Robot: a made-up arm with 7 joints.
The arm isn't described. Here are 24 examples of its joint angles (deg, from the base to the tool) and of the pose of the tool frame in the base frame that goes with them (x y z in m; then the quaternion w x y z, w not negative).
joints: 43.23 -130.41 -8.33 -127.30 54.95 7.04 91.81
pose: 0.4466 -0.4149 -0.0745 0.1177 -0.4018 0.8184 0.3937
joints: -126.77 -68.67 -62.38 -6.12 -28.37 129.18 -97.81
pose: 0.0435 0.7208 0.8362 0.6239 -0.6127 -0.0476 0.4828
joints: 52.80 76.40 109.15 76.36 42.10 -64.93 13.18
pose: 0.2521 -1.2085 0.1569 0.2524 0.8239 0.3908 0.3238
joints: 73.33 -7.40 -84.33 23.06 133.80 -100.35 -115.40
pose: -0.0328 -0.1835 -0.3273 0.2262 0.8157 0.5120 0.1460
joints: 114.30 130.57 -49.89 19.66 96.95 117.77 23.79
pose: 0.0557 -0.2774 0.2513 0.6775 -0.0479 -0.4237 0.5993
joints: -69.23 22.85 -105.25 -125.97 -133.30 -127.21 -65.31
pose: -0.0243 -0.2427 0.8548 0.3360 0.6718 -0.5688 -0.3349
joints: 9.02 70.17 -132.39 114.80 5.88 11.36 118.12
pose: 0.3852 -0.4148 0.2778 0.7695 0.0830 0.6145 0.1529
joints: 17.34 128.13 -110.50 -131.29 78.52 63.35 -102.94
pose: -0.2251 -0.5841 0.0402 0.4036 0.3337 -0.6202 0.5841
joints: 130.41 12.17 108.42 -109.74 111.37 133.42 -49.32
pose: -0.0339 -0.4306 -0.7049 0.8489 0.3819 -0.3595 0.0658
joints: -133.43 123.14 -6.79 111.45 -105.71 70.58 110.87
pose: 0.4252 0.1779 0.1049 0.6665 0.5650 -0.0058 -0.4864
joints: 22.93 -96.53 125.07 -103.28 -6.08 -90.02 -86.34
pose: 0.4901 -0.6524 1.0307 0.1053 0.6763 0.0859 0.7240
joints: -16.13 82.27 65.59 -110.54 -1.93 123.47 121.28
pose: -0.3597 0.4504 0.8771 0.6185 0.1228 -0.7554 -0.1784
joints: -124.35 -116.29 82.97 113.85 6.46 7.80 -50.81
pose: -0.1348 1.1360 0.0244 0.8433 -0.0586 -0.4494 -0.2887
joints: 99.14 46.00 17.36 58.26 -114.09 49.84 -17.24
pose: -0.2377 -0.6331 0.1363 0.8397 -0.5231 0.0242 0.1437
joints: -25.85 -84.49 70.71 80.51 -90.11 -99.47 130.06
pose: -0.0402 -0.0687 1.3001 0.3033 0.4190 0.5220 -0.6782
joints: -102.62 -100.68 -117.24 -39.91 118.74 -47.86 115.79
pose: 0.3945 0.0743 0.2332 0.0725 0.2425 0.9580 0.1350
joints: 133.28 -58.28 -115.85 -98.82 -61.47 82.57 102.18
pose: 0.6670 0.1969 -0.1970 0.3608 -0.6665 -0.5240 -0.3886
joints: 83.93 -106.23 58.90 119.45 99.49 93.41 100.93
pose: 0.1515 -0.9788 -0.0658 0.5752 0.3707 -0.0105 -0.7291
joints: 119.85 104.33 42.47 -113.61 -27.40 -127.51 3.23
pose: -0.1867 -0.7434 0.2857 0.3757 0.6065 -0.2365 -0.6596
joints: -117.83 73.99 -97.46 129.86 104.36 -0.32 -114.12
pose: 0.0292 0.0047 0.3994 0.2757 0.9380 -0.1599 0.1360
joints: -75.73 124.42 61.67 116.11 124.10 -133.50 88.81
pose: 0.1528 1.0233 0.5919 0.8169 0.0168 -0.3625 -0.4483
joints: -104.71 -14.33 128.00 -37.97 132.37 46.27 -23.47
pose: 0.3788 0.9799 0.5292 0.2909 0.2614 -0.5806 -0.7141
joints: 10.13 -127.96 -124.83 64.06 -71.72 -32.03 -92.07
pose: -0.2042 -0.3578 0.0428 0.5962 -0.3663 -0.4016 0.5908
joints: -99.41 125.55 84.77 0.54 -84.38 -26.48 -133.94
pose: -0.1652 1.0410 0.5779 0.7801 0.1586 0.3930 0.4603
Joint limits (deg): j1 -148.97..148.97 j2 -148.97..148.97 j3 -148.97..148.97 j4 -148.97..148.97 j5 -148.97..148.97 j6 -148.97..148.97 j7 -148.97..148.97
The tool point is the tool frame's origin. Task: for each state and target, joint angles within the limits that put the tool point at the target. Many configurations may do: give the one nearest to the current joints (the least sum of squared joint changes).
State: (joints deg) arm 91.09 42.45 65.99 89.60 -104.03 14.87 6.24
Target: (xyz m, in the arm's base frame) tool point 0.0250 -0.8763 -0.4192
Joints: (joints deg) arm 109.51 36.21 94.03 97.52 -121.03 -11.66 -6.69
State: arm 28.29 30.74 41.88 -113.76 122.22 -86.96 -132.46
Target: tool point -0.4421 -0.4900 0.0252
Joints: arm 66.27 8.95 13.29 -104.57 108.68 -91.38 -139.38
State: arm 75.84 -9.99 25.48 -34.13 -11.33 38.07 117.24
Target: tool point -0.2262 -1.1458 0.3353
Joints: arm 42.68 3.23 22.78 -24.99 -15.97 37.25 117.39
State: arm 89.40 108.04 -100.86 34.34 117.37 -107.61 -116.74
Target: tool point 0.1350 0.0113 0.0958
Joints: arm 85.97 139.71 -100.85 71.42 104.37 -115.72 -129.87
